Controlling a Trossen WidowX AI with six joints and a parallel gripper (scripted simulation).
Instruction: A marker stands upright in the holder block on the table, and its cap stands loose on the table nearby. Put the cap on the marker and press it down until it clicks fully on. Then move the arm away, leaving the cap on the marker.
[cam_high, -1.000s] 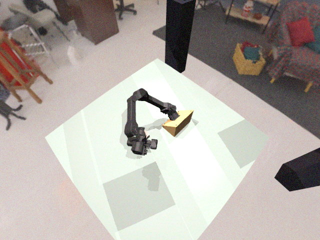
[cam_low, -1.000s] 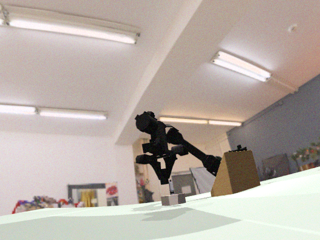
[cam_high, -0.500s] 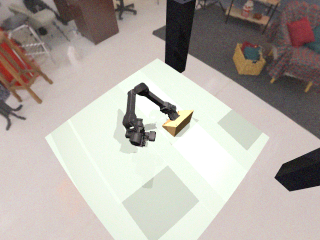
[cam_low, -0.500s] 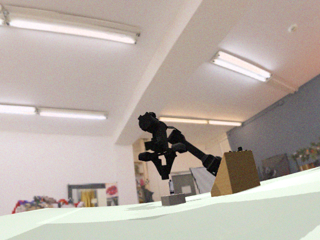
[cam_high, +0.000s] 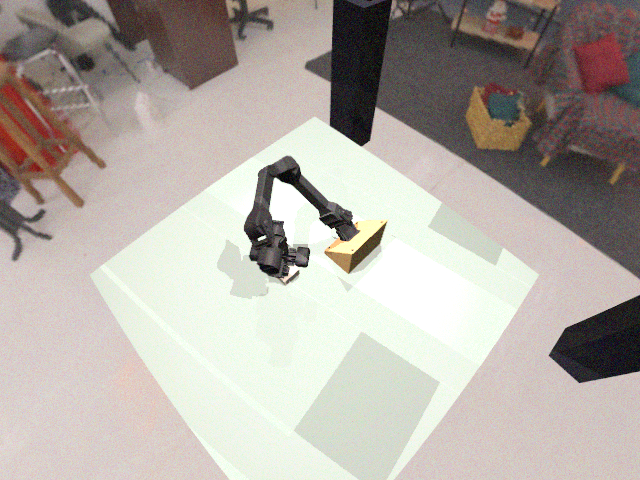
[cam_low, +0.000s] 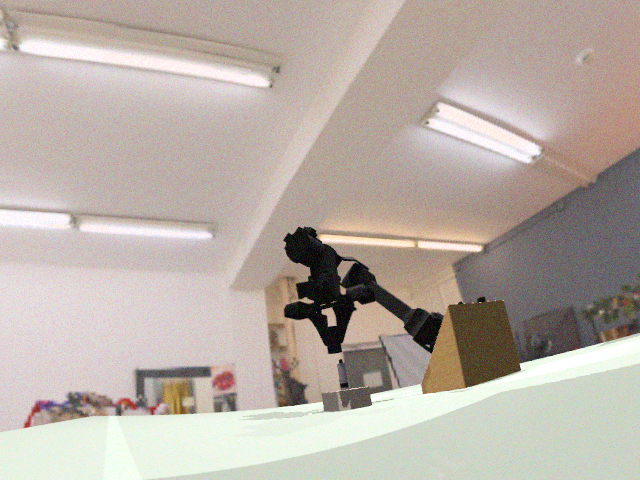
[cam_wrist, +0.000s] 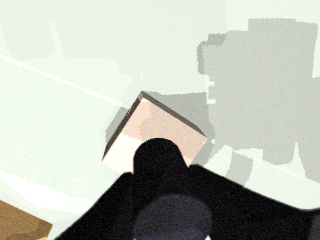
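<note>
Now: the holder block 20 mm behind my gripper tip, 20 mm to the right of it and 110 mm below it. Round my gripper tip: cap 10 mm above.
</note>
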